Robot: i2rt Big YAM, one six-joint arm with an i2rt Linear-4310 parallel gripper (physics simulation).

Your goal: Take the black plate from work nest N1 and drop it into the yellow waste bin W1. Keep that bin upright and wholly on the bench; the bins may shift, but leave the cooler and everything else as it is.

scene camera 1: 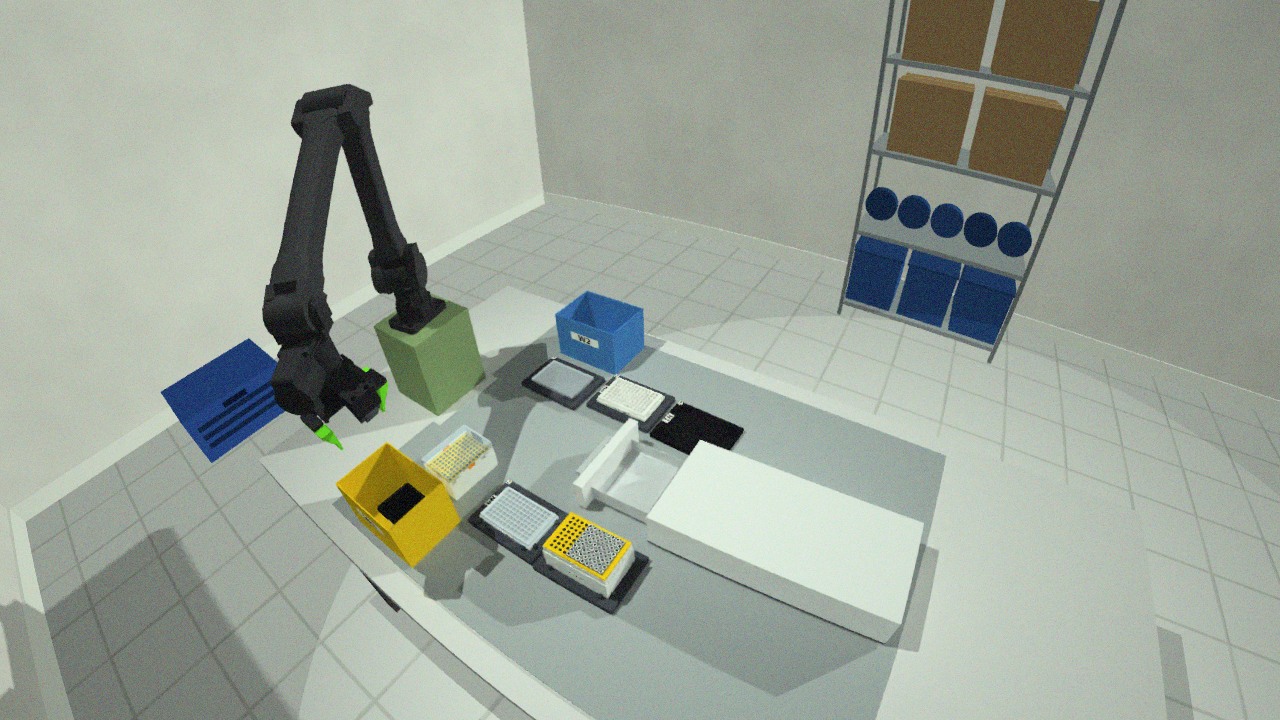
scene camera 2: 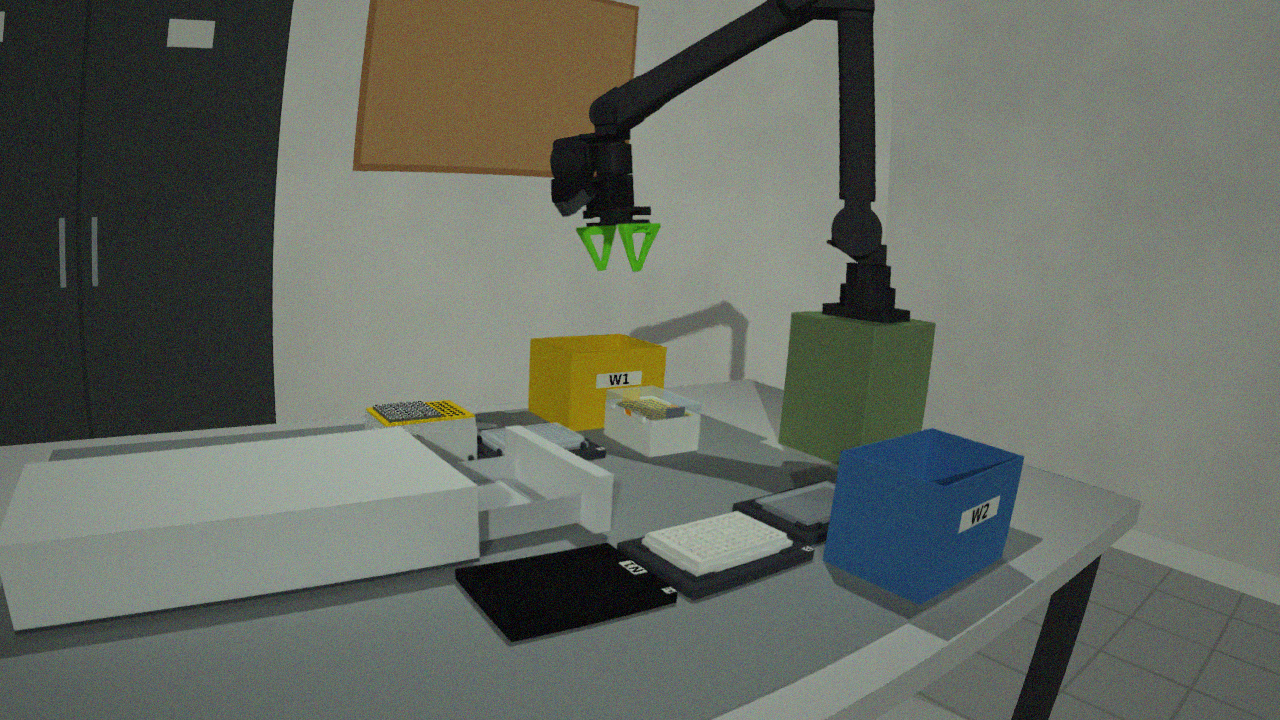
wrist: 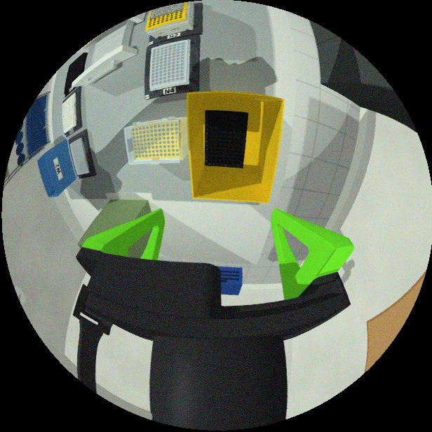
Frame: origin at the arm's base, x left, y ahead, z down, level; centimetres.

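Seen in the pictures: gripper, fingertip midpoint: (scene camera 1: 361, 428) (scene camera 2: 618, 270); arm's base, link origin: (scene camera 1: 418, 316) (scene camera 2: 866, 317).
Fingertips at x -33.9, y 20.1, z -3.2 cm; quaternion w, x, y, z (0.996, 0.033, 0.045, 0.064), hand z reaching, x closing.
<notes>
Offsets run from my fingertips to a thing's middle.
The black plate @(dy +1.6, dx +0.1, dz +22.5 cm) (scene camera 1: 401, 503) (wrist: 226, 139) lies inside the yellow waste bin W1 @(dy +2.1, dx -1.6, dz +17.6 cm) (scene camera 1: 420, 530) (scene camera 2: 550, 385) (wrist: 232, 189), low on its floor. It is hidden by the bin's walls in scene camera 2. The bin stands upright on the bench. Work nest N1 @(dy +44.5, dx +43.6, dz +22.7 cm) (scene camera 1: 697, 428) (scene camera 2: 565, 591) (wrist: 76, 72) is a flat black pad with no plate seen standing on it. My gripper (scene camera 1: 359, 426) (scene camera 2: 619, 268) (wrist: 217, 214) is open and empty, with its green fingers well above the bench and off to one side of the bin, clear of its rim.
A clear-walled yellow tip box @(dy +4.5, dx +14.0, dz +20.2 cm) (scene camera 1: 460, 461) (scene camera 2: 651, 429) (wrist: 156, 141) stands beside W1. Blue bin W2 @(dy +11.7, dx +62.3, dz +17.6 cm) (scene camera 1: 617, 344) (scene camera 2: 895, 528) (wrist: 55, 172) stands beyond the green arm pedestal (scene camera 1: 436, 367) (scene camera 2: 850, 385). A white box (scene camera 1: 787, 537) (scene camera 2: 232, 510) has its drawer pulled out. Other nests hold plates and a yellow-topped rack @(dy +38.9, dx +6.4, dz +19.2 cm) (scene camera 1: 588, 555).
</notes>
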